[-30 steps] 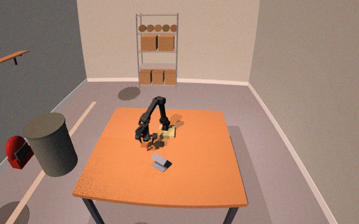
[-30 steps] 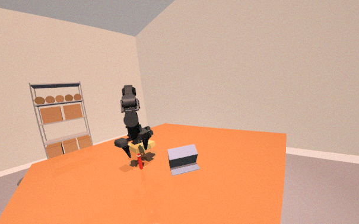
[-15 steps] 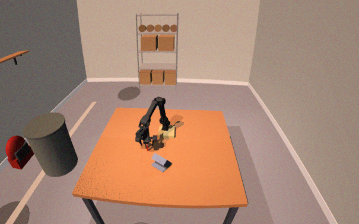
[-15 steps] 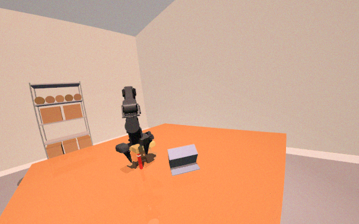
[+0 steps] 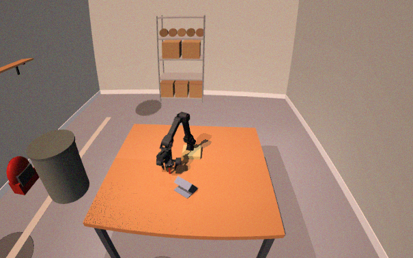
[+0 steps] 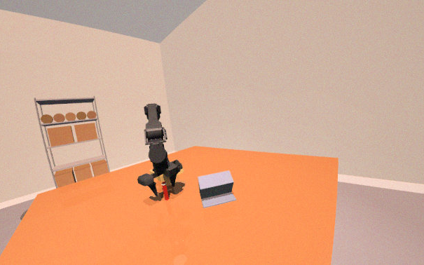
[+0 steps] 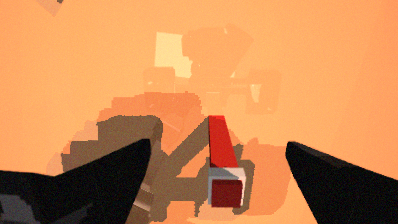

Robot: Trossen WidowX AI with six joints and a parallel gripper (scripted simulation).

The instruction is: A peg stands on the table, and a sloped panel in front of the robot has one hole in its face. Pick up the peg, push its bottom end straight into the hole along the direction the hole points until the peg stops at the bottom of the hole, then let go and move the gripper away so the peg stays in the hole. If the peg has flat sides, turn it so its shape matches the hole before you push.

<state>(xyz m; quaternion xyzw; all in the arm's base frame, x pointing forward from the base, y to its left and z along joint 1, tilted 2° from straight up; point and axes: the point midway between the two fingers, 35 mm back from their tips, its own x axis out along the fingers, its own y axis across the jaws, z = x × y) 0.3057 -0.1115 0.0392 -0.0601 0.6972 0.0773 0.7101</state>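
Now: gripper tip 2 cm below the peg. Round my gripper tip: panel (15 cm to the left, 15 cm ahead).
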